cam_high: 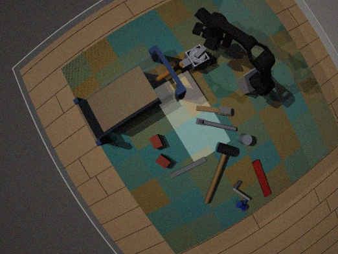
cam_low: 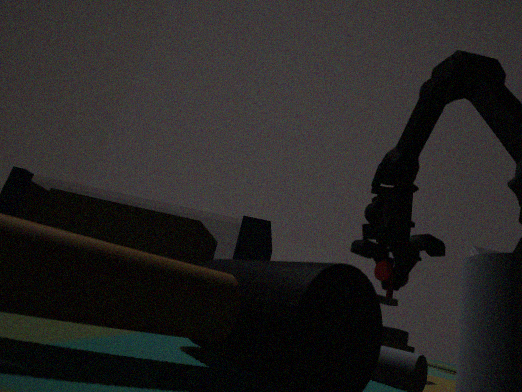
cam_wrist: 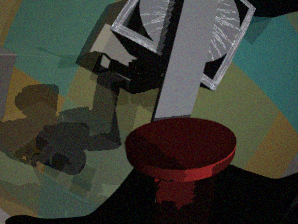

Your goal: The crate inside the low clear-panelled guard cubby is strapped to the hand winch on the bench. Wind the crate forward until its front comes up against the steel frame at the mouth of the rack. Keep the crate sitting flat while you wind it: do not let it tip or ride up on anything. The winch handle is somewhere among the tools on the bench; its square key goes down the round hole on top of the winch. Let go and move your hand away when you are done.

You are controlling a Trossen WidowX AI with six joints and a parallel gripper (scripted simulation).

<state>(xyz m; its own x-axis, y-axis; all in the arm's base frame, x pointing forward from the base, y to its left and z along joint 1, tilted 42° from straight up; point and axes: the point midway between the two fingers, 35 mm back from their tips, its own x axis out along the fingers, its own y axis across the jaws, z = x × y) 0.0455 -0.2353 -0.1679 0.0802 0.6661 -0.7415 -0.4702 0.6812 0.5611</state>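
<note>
My gripper tip is now 40 mm short of the red-knobbed crank, 10 mm to the right of it and 10 mm above it. From my gripper tip the other things lie so: grey winch: 80 mm ahead, 10 mm to the left, 90 mm below; then red knob: 20 mm above; then blue steel frame: 260 mm ahead, 10 mm below.
</note>
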